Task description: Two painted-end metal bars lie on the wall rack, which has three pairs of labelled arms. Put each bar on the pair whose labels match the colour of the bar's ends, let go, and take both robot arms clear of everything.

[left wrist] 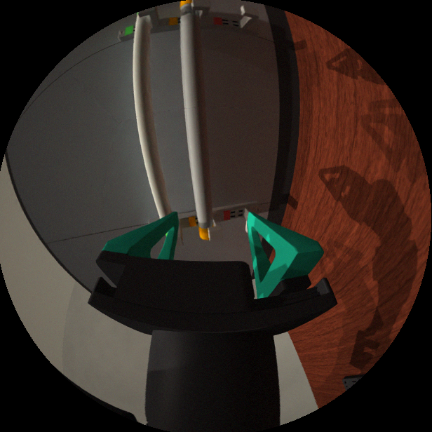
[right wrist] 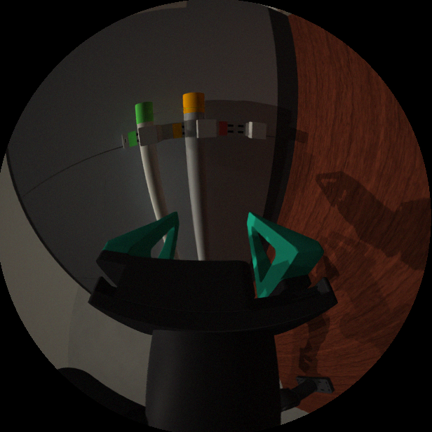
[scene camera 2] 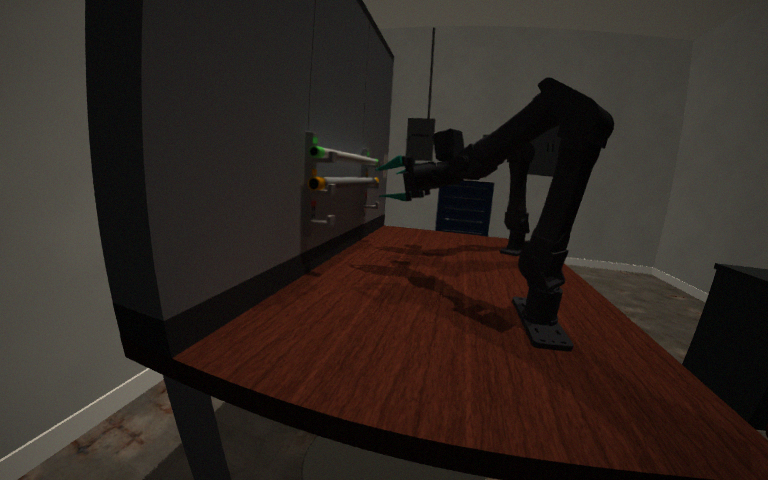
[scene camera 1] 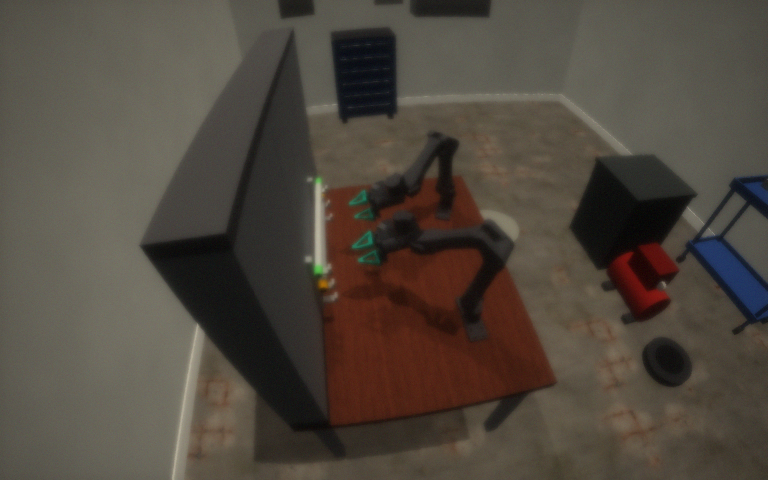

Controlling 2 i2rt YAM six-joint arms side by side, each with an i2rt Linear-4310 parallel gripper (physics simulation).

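Note:
The green-ended bar lies level on the top, green-labelled pair of rack arms. The orange-ended bar lies on the middle, orange-labelled pair. The lowest pair, labelled red, holds no bar. My left gripper is open and empty, standing off in front of the bars. My right gripper is open and empty beside it, also apart from the bars; the left arm largely hides it in scene camera 2.
The rack is fixed to a tall grey wall panel at the edge of the wooden table. The two grippers are close to each other. A blue drawer cabinet stands on the floor beyond the table.

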